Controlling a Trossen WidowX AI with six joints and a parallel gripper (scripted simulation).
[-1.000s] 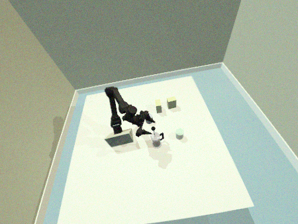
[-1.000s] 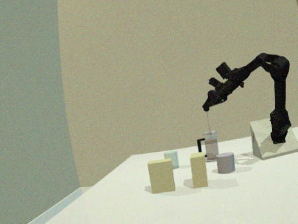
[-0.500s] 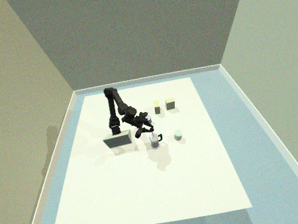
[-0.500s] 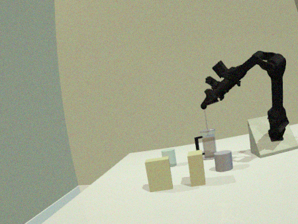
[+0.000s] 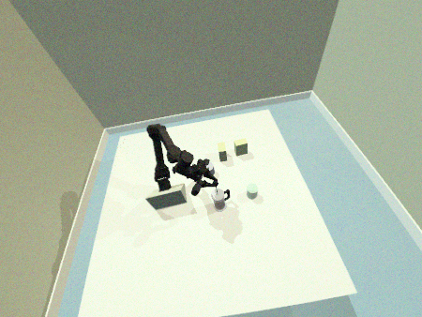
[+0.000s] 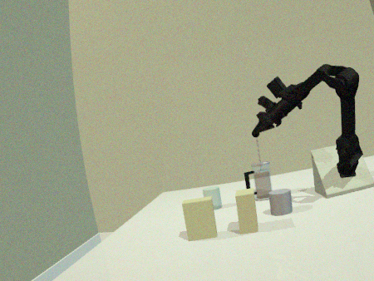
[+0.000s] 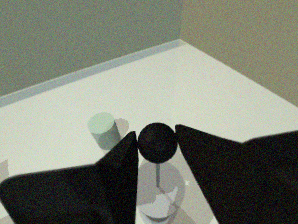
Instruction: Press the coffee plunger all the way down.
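The glass coffee press lies 13 cm below my gripper tip, 1 cm to the left of it and 1 cm ahead of it. The rest, counted from my gripper tip: pale green cylinder: 22 cm below, 19 cm ahead, 4 cm to the left.
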